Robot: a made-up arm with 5 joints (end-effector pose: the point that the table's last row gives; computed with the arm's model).
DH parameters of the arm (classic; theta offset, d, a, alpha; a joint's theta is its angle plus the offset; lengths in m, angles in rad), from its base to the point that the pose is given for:
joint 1: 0 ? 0 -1.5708
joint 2: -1.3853 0 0.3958 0
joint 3: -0.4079 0 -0.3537 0
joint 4: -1.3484 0 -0.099 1.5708
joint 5: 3.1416 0.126 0 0
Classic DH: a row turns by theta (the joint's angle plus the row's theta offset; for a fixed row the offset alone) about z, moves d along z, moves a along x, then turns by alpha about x.
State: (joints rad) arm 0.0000 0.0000 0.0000 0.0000 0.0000
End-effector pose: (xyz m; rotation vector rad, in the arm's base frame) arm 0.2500 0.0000 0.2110 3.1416 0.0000 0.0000
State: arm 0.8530 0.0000 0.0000 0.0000 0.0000
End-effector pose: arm 0.1644 0.1883 0.2110 2.8602 1.2996 0.0000
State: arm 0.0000 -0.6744 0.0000 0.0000 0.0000
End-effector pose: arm 0.2465 0.0000 0.3851 2.9647 0.0000 1.0394
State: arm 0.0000 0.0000 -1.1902 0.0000 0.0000
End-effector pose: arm 0.5760 0.0000 0.6714 2.6015 0.0000 1.7612
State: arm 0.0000 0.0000 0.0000 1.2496 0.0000
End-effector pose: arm 0.0627 0.0000 0.2033 2.5481 0.0000 -1.8376
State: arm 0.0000 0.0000 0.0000 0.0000 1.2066
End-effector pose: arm 0.2500 0.0000 0.2110 2.5870 -1.7824 0.0000
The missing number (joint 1, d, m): 0.293
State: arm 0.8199 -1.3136 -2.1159 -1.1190 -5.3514
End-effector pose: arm -0.4577 -0.4905 0.6941 1.5060 -0.0843 -1.1387
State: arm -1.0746 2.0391 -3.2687 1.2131 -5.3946
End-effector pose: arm 0.3649 -0.6740 -0.1140 1.7449 -2.6105 0.0258
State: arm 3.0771 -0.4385 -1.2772 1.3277 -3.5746
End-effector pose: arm -0.3696 0.0239 0.7240 -2.9422 -0.5483 0.5699
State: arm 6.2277 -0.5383 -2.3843 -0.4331 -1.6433
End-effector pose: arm -0.2611 0.0145 1.1202 -0.1639 -0.1667 1.4369
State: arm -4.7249 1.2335 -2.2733 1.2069 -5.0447
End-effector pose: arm 0.0101 0.8048 0.1047 2.9387 0.4739 -0.0428
